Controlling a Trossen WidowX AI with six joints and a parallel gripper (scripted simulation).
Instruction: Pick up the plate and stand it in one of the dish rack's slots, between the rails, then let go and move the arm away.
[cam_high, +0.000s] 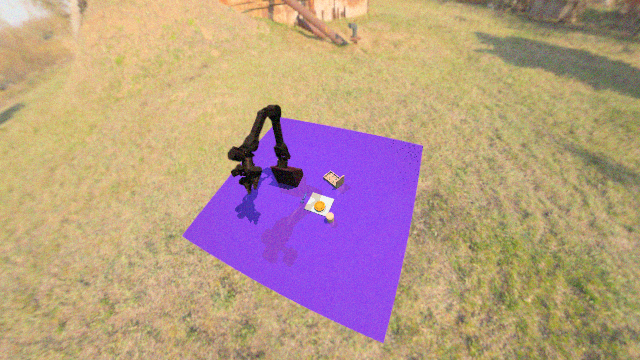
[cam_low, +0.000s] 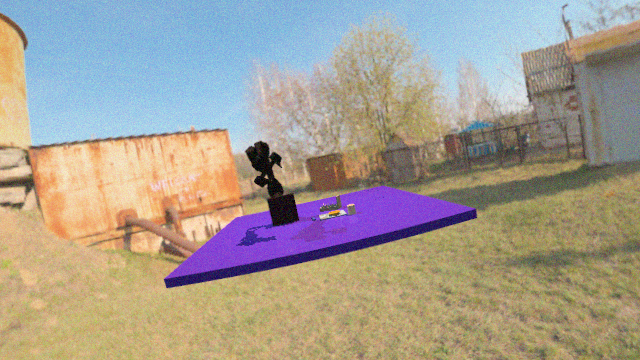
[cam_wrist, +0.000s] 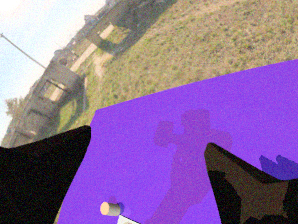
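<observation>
Now: the plate 28 cm below my gripper tip, 23 cm ahead of it and 21 cm to the left of it. Round my gripper tip: dish rack (43 cm to the left, 28 cm below, 21 cm ahead); then blue spoon (30 cm below, 22 cm to the left, 11 cm ahead); then cup (33 cm ahead, 28 cm below, 17 cm to the left).
</observation>
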